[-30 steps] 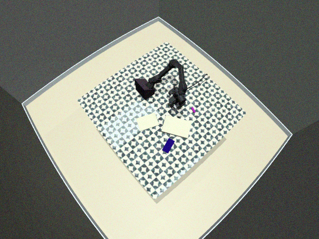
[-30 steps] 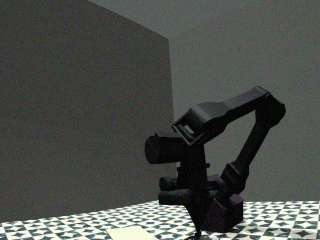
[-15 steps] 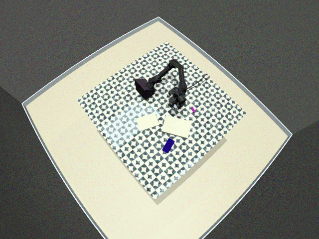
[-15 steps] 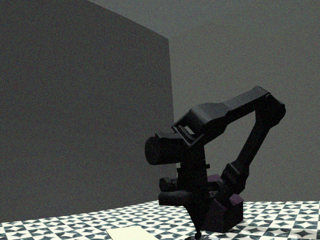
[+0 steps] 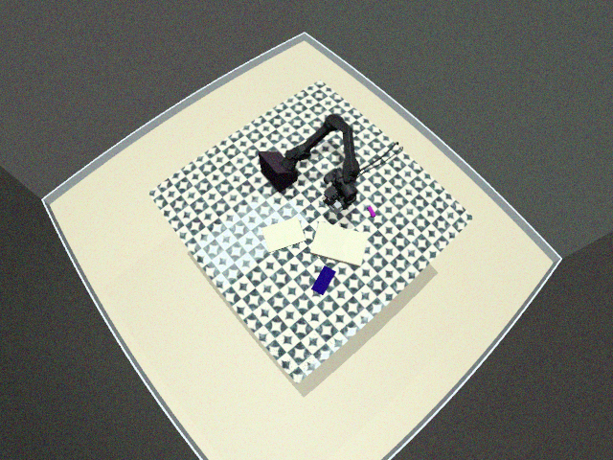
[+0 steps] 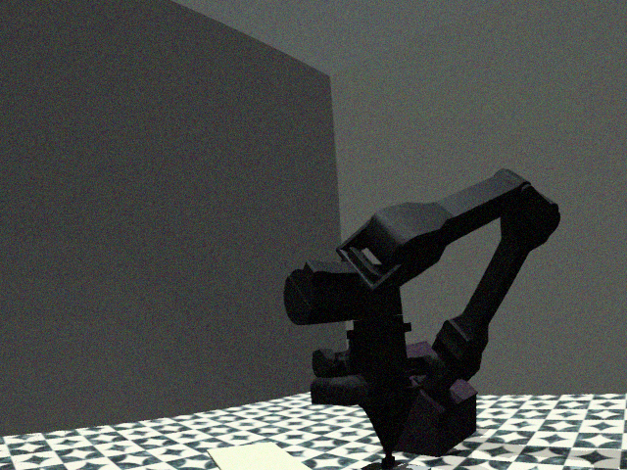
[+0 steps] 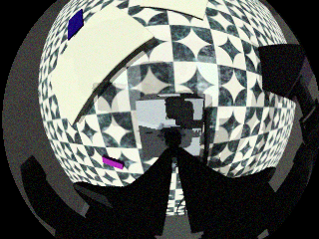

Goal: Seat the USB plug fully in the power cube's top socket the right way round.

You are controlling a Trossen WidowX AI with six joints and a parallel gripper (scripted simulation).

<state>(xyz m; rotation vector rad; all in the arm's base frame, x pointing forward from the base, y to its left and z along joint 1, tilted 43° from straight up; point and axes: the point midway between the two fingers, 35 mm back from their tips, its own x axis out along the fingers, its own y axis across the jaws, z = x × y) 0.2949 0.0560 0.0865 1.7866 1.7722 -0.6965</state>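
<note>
Now: the usb plug 20 mm below my gripper tip. Round my gripper tip: small magenta piece: 150 mm ahead, 120 mm to the left, 100 mm below; then blue card: 260 mm ahead, 320 mm to the right, 110 mm below.
</note>
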